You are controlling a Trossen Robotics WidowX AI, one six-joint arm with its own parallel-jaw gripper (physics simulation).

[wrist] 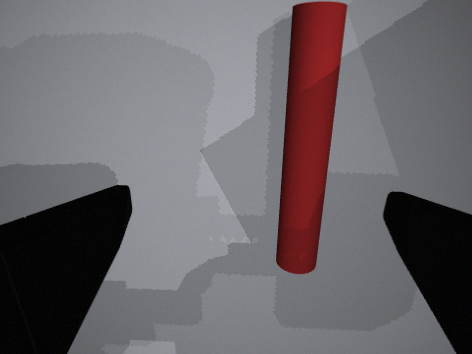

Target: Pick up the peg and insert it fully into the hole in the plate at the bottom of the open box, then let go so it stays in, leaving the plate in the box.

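Places are measured from the arm's base along level axes (x left, y ahead, z down), in centimetres.
Pixels of known places: gripper, between the fingertips: (258, 201).
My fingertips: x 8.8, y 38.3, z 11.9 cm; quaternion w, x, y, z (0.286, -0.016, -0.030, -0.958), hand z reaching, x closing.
Note:
Behind a point stands the place of what it marks.
The red peg (309, 140) @(x 6.3, y 39.7, z 10.8 cm) is a plain cylinder that runs nearly up and down the wrist view, right of the middle, its upper end leaning slightly to the right. My gripper (258, 201) @(x 8.8, y 38.3, z 11.9 cm) is wide open, with one black finger at the lower left and one at the lower right. The lower part of the peg shows in the gap between the fingers, nearer the right finger, and neither finger touches it. The peg's upper end is near the top edge of the view. The box and the plate with the hole do not show in this view.
A grey surface (150, 115) @(x 10.3, y 42.7, z 12.2 cm) lies behind the peg, with overlapping darker shadows across it. Some shadows have straight edges and others have rounded, jagged edges. No obstacle shows beside the peg.

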